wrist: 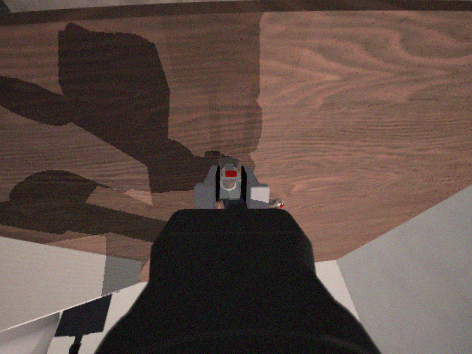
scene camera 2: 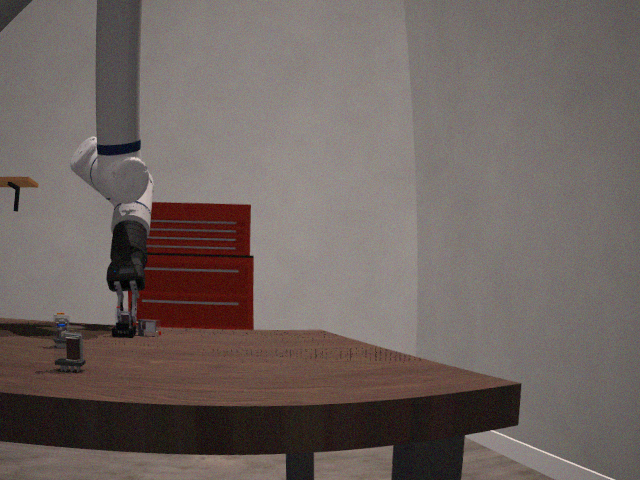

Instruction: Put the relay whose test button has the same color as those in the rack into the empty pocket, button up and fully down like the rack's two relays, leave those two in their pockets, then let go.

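Places are measured from the arm's base along level axes (x back, y left, z down), in centimetres.
Where they show: gripper, fingertip midpoint: (wrist: 230, 176).
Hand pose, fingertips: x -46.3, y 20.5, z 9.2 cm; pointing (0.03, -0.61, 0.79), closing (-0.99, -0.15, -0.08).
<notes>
Each offset is from my fingertips to the top centre of the thing. Level surfaces: height alone.
The small black rack @(dx +0.0, dy -9.0, dz -0.3 cm) (scene camera 2: 123, 330) (wrist: 233, 204) stands on the table below my gripper, mostly hidden in the wrist view. My gripper (scene camera 2: 126, 313) (wrist: 230, 176) points down and is shut on a grey relay @(dx +0.3, dy -1.3, dz -0.8 cm) (wrist: 230, 190) with a red test button facing up, at one end of the rack. The fingers hide its lower part. The rack's other relay and the empty pocket are hidden in the wrist view. A loose relay @(dx -4.2, dy -9.6, dz -0.8 cm) (scene camera 2: 148, 327) (wrist: 276, 203) with a red button lies on its side right beside the rack, close to the right finger.
In the scene view, a relay @(dx +8.1, dy -31.1, dz -2.4 cm) (scene camera 2: 61, 330) with an orange top and a blue part stands left of the rack. Nearer the camera stands a relay @(dx +4.2, dy -49.4, dz -2.4 cm) (scene camera 2: 73, 348) with a dark brown side. A red tool cabinet (scene camera 2: 199, 284) stands behind the table @(dz +2.0 cm) (scene camera 2: 268, 377).
</notes>
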